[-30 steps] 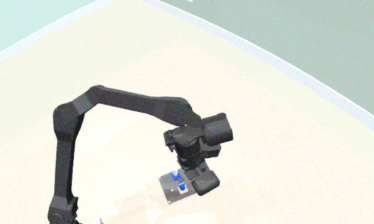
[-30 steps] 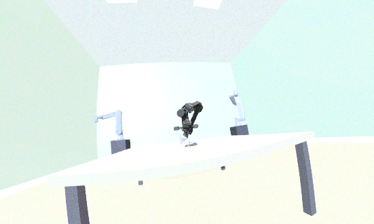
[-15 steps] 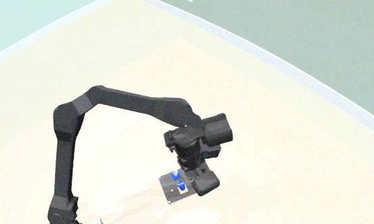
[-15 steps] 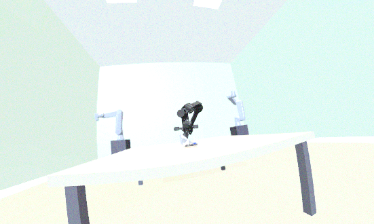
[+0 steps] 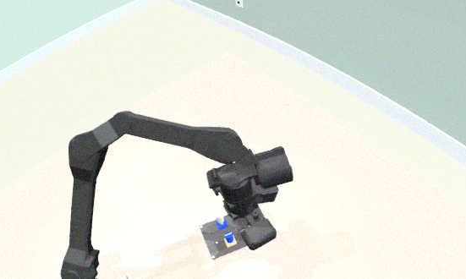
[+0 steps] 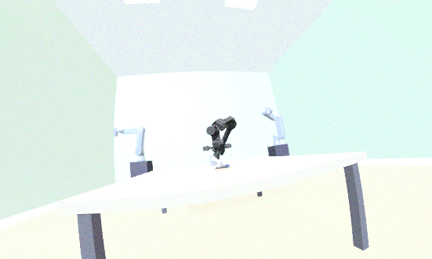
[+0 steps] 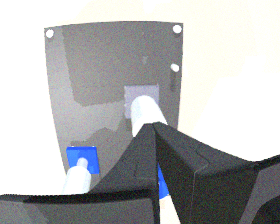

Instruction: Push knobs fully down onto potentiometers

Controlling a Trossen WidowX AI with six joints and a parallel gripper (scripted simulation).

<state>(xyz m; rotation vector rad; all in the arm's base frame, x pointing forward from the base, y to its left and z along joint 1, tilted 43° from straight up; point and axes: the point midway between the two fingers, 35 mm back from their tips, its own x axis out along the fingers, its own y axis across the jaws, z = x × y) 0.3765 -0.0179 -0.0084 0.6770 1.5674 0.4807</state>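
Right now the white knob is 10 mm below my gripper tip. The rest, counted from my gripper tip: blue knob 40 mm behind, 20 mm below, 10 mm to the left.
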